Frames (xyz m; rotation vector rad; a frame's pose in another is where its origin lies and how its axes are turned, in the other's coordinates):
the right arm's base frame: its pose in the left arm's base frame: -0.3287 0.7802 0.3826 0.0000 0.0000 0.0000
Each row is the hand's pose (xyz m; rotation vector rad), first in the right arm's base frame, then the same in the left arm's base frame.
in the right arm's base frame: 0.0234 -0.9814 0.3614 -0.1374 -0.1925 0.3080
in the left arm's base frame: -0.3053 -0.2012 0.7440 -0.1374 -0.1925 0.3080
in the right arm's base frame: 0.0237 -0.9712 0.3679 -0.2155 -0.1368 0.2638
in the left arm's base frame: -0.3050 -0.1910 0.7505 -0.2155 -0.1368 0.2638
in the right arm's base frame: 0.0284 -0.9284 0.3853 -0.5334 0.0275 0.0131
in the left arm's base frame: -0.3003 -0.1482 0.7679 -0.5334 0.0275 0.0131
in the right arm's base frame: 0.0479 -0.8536 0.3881 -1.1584 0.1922 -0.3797
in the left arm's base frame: -0.2808 -0.0734 0.7707 -1.1584 0.1922 -0.3797
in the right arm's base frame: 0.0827 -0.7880 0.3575 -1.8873 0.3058 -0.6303
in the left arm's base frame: -0.2460 -0.0078 0.7401 -1.8873 0.3058 -0.6303
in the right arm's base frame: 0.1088 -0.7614 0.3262 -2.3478 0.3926 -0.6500
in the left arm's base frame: -0.2199 0.0188 0.7088 -2.3478 0.3926 -0.6500
